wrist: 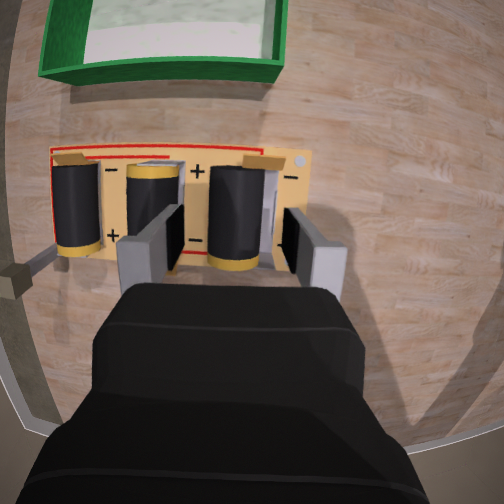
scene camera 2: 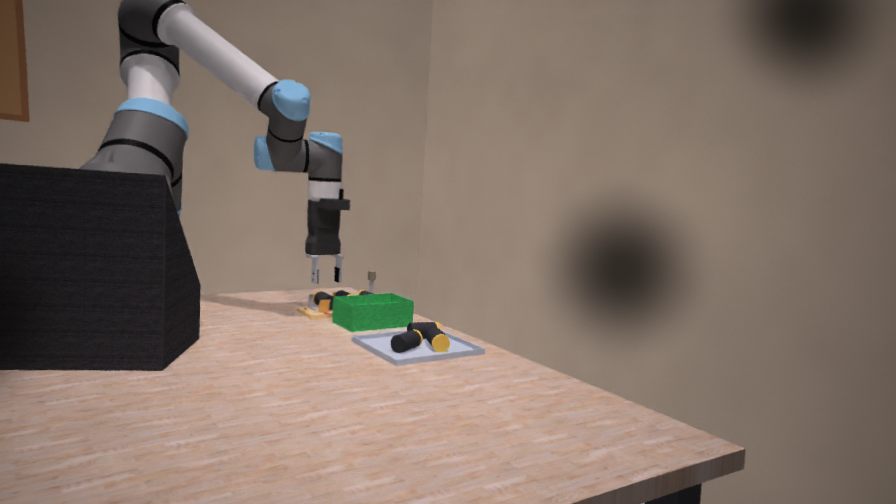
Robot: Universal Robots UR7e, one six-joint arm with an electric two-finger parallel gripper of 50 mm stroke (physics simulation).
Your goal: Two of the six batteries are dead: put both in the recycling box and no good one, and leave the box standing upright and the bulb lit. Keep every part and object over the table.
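Note:
An orange battery holder (wrist: pixel 180 205) lies on the table with three black, gold-capped batteries in it: left (wrist: pixel 76 207), middle (wrist: pixel 150 200) and right (wrist: pixel 234 215). My gripper (wrist: pixel 230 235) is open and empty, a little above the holder, with one finger on each side of the right battery. In the scene view the gripper (scene camera 2: pixel 325 275) hangs over the holder (scene camera 2: pixel 319 307). The green recycling box (scene camera 2: pixel 372 311) stands upright beside the holder and looks empty in the wrist view (wrist: pixel 165 40). The small bulb (scene camera 2: pixel 371 275) looks grey and unlit.
A grey tray (scene camera 2: pixel 418 346) in front of the green box holds at least two more batteries (scene camera 2: pixel 421 337). A large black block (scene camera 2: pixel 87 269) stands at the left on the table. The table's right edge runs close past the tray.

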